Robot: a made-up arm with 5 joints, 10 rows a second.
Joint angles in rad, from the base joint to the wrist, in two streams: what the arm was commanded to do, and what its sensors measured. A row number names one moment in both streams.
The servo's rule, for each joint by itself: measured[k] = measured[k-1] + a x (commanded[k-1-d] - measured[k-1]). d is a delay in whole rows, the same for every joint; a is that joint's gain. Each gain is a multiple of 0.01, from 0.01 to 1. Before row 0 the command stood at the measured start. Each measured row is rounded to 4 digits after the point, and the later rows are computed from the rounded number. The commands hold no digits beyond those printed.
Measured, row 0:
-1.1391 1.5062 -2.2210 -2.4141 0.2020
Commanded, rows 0 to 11:
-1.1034 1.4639 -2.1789 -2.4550 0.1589
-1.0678 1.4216 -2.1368 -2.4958 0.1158
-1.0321 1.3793 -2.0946 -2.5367 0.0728
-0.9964 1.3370 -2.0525 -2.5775 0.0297
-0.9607 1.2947 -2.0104 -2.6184 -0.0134
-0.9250 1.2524 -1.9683 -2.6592 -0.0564
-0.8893 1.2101 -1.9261 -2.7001 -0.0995
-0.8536 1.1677 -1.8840 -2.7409 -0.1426
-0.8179 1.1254 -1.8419 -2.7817 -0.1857
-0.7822 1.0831 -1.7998 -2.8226 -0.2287
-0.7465 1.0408 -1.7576 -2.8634 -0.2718
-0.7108 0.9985 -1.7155 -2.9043 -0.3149
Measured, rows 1 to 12:
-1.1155 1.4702 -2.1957 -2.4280 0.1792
-1.0840 1.4289 -2.1604 -2.4511 0.1456
-1.0497 1.3867 -2.1209 -2.4802 0.1070
-1.0145 1.3445 -2.0799 -2.5133 0.0660
-0.9790 1.3022 -2.0382 -2.5490 0.0239
-0.9434 1.2599 -1.9963 -2.5865 -0.0187
-0.9077 1.2176 -1.9542 -2.6251 -0.0615
-0.8720 1.1752 -1.9121 -2.6645 -0.1045
-0.8363 1.1329 -1.8700 -2.7043 -0.1475
-0.8006 1.0906 -1.8279 -2.7445 -0.1905
-0.7649 1.0483 -1.7857 -2.7849 -0.2336
-0.7292 1.0060 -1.7436 -2.8255 -0.2767
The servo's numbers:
d 0
a 0.66 0.85 0.60 0.34 0.53

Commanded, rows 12 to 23:
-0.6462 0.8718 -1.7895 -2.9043 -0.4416
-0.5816 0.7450 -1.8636 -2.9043 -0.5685
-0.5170 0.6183 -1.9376 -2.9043 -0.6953
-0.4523 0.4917 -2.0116 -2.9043 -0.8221
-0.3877 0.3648 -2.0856 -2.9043 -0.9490
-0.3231 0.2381 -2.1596 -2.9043 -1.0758
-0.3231 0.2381 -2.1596 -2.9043 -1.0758
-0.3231 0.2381 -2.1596 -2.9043 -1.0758
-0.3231 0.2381 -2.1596 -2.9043 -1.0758
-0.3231 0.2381 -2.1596 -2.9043 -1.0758
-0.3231 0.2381 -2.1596 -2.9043 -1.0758
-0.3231 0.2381 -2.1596 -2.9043 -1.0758
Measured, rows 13 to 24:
-0.6744 0.8919 -1.7711 -2.8523 -0.3641
-0.6132 0.7670 -1.8266 -2.8700 -0.4724
-0.5497 0.6406 -1.8932 -2.8817 -0.5905
-0.4854 0.5140 -1.9642 -2.8894 -0.7132
-0.4209 0.3872 -2.0370 -2.8945 -0.8382
-0.3564 0.2605 -2.1106 -2.8978 -0.9641
-0.3344 0.2415 -2.1400 -2.9000 -1.0233
-0.3269 0.2386 -2.1518 -2.9015 -1.0511
-0.3244 0.2382 -2.1565 -2.9025 -1.0642
-0.3235 0.2381 -2.1584 -2.9031 -1.0703
-0.3232 0.2381 -2.1591 -2.9035 -1.0732
-0.3231 0.2381 -2.1594 -2.9038 -1.0746

